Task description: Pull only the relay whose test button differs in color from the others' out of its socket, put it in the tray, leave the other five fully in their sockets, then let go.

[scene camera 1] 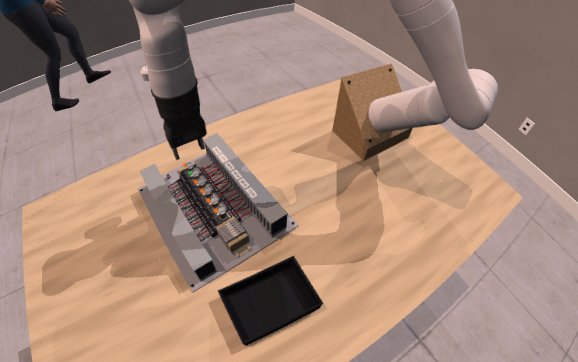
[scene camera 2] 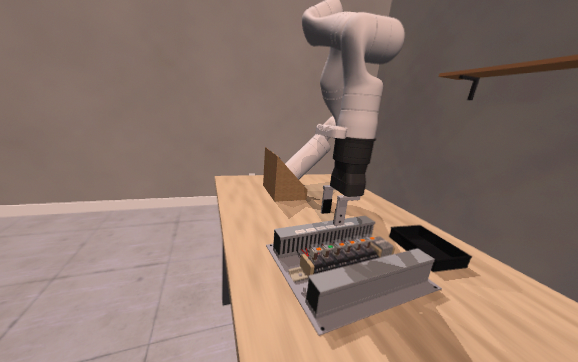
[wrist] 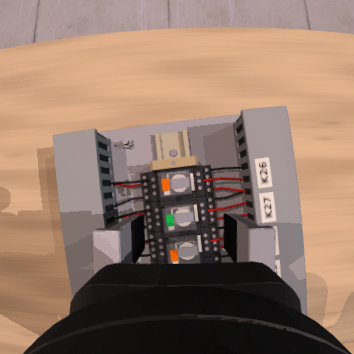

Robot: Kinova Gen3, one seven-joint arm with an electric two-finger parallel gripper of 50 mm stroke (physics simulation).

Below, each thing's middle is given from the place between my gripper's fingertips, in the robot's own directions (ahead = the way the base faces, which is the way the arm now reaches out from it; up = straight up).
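Black tray (scene camera 1: 262, 305): 50 mm behind my hand, 320 mm to the left of it and 130 mm below it. My gripper is 10 mm past the panel plate (scene camera 2: 355, 313), 60 mm to the right of it and 130 mm above it.
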